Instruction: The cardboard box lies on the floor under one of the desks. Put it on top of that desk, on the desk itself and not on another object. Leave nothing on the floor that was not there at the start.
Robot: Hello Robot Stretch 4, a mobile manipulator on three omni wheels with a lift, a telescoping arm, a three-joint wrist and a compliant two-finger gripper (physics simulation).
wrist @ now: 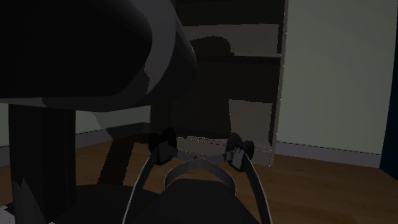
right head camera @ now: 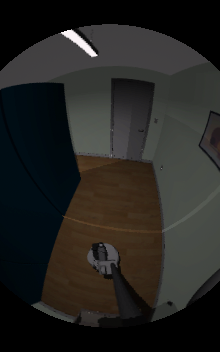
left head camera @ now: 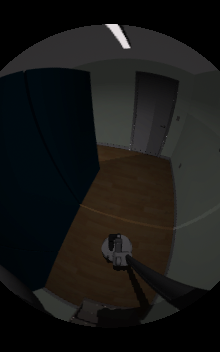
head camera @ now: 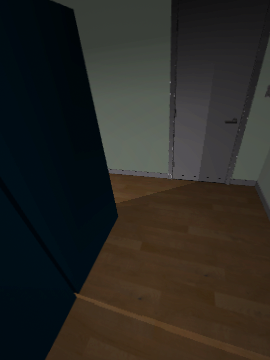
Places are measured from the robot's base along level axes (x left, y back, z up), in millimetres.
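Pixels of known places: gripper, fingertip midpoint: [wrist: 201, 142] [right head camera: 97, 268] [left head camera: 110, 259].
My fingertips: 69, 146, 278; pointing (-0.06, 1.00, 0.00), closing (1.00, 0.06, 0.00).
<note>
Behind a point stands the place of what it marks, as x, y, z.
The cardboard box and the desks do not show in any of the views. My gripper [wrist: 201, 142] {69, 146, 278} is open in the wrist view, with its two dark fingertips apart and no object between them. It is held in close, above the robot's own base. Behind the fingertips stand a wooden floor and a shelf unit.
A tall dark blue partition [head camera: 40, 125] {565, -998, 1312} [left head camera: 50, 150] {646, -707, 1118} [right head camera: 35, 150] {598, -879, 1164} stands close on the left. A grey door [head camera: 200, 100] {-682, -2250, 1131} [left head camera: 152, 115] {-772, -2226, 1076} [right head camera: 131, 120] {-808, -2214, 1088} is closed in the far wall. A wall runs along the right. A shelf unit [wrist: 283, 40] {419, 1010, 656} stands behind the gripper.
</note>
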